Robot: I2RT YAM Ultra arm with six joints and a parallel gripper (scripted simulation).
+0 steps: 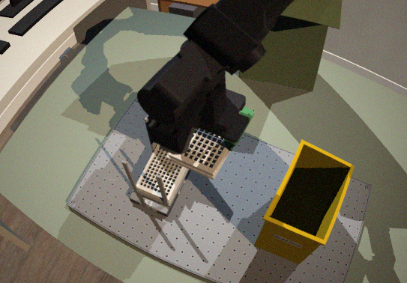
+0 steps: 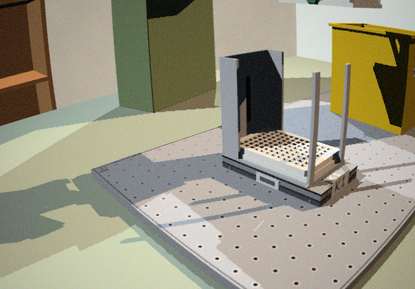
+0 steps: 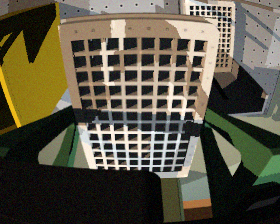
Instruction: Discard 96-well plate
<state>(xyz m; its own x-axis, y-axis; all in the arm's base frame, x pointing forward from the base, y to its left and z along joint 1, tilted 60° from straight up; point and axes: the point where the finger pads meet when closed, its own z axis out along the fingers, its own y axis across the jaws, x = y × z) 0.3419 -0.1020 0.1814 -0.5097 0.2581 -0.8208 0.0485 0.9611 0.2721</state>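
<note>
Right now my hand is 20 mm short of the yellow bin W1, 210 mm to the right of it and 140 mm above it.
</note>
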